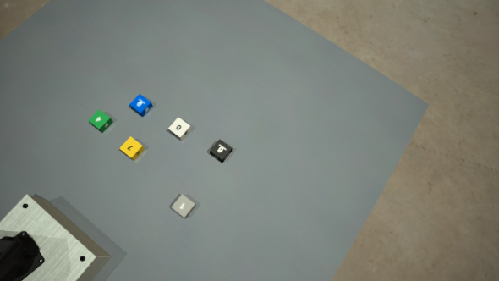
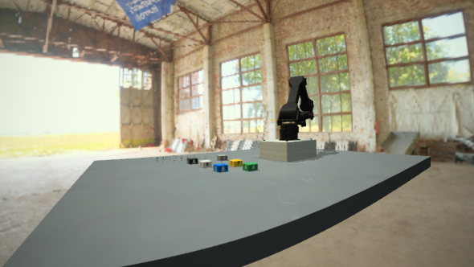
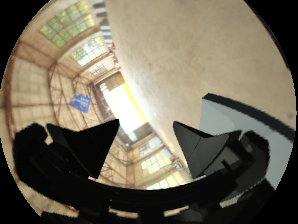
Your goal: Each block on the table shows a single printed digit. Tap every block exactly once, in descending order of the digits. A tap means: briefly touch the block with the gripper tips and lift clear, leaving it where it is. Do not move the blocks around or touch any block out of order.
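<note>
The blue block is 610 mm ahead of my gripper tip, 630 mm to the left of it and 140 mm below it. Round my gripper tip: grey block (550 mm ahead, 410 mm to the left, 140 mm below); then yellow block (540 mm ahead, 560 mm to the left, 140 mm below); then black block (670 mm ahead, 440 mm to the left, 140 mm below).
</note>
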